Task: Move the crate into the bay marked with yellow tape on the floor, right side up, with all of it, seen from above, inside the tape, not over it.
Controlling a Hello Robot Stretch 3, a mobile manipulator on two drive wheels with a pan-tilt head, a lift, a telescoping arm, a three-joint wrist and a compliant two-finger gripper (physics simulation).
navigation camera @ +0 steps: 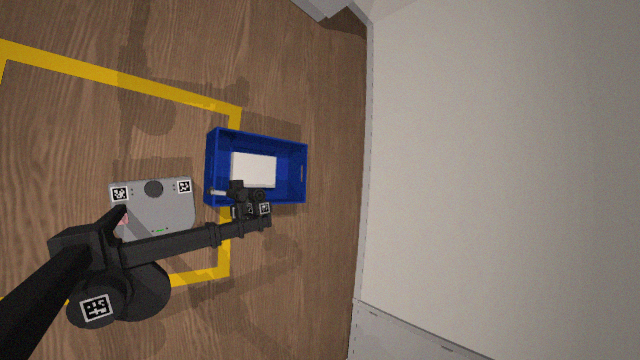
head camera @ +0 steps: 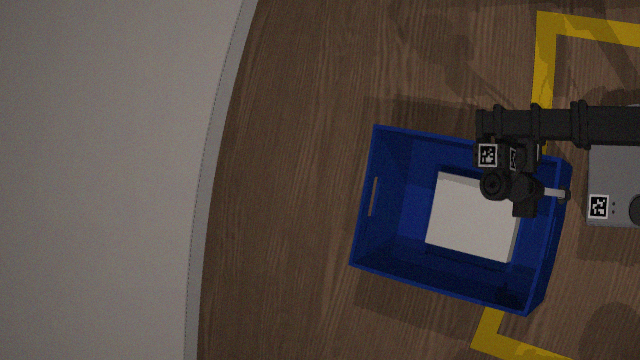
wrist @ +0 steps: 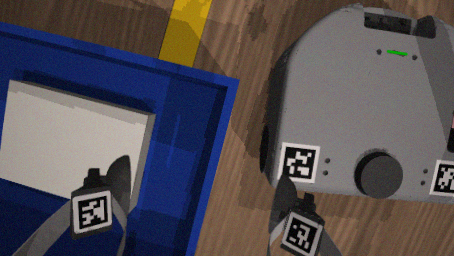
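Seen in the pictures: gripper, between the fingertips: point(navigation camera: 223, 189) point(wrist: 203, 185); robot's base, origin of its link: point(navigation camera: 153, 187) point(head camera: 639, 209) point(wrist: 335, 152).
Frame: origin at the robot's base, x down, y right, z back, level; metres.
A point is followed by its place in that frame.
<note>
The blue crate point(head camera: 390, 200) @(x -0.091, y 0.850, z -0.011 m) point(navigation camera: 290, 175) @(x -0.050, y 0.847, z 0.009 m) point(wrist: 172, 165) @(x -0.018, y 0.357, z -0.068 m) stands right side up on the floor with a white block point(head camera: 472, 220) @(x -0.072, y 0.564, z -0.054 m) point(navigation camera: 254, 167) @(x -0.071, y 0.556, z -0.067 m) point(wrist: 75, 135) @(x -0.071, y 0.546, z -0.016 m) inside. It lies across one side of the yellow tape point(head camera: 545, 65) @(x -0.001, y 0.323, z 0.422 m) point(navigation camera: 235, 120) @(x -0.001, y 0.478, z -0.376 m) point(wrist: 184, 35) @(x -0.001, y 0.362, z 0.213 m), with one end inside the bay and most of it outside, towards the wall. My gripper point(head camera: 545, 192) @(x -0.361, y 0.261, z 0.022 m) point(navigation camera: 222, 192) @(x -0.361, y 0.261, z 0.022 m) point(wrist: 203, 185) @(x -0.361, y 0.261, z 0.022 m) is open above the crate's end wall nearest my base. In the wrist view one fingertip is over the inside of the crate and the other is beyond the rim. The wrist hides one finger in the head view.
My grey base point(head camera: 605, 175) @(x -0.160, y 0.113, z 0.080 m) point(navigation camera: 150, 200) @(x -0.160, y -0.019, z 0.047 m) point(wrist: 345, 100) @(x -0.160, y 0.072, z 0.107 m) stands within the taped bay, close to the crate's near end. My black arm point(head camera: 560, 122) @(x -0.716, y 0.151, z 0.105 m) point(navigation camera: 175, 242) @(x -0.720, y 0.028, z 0.096 m) passes over the tape. A pale wall point(head camera: 110, 175) @(x -0.594, y 1.899, z 0.000 m) point(navigation camera: 500, 150) @(x -1.270, y 1.917, z -0.095 m) rises beyond the crate's far end, across a strip of wooden floor.
</note>
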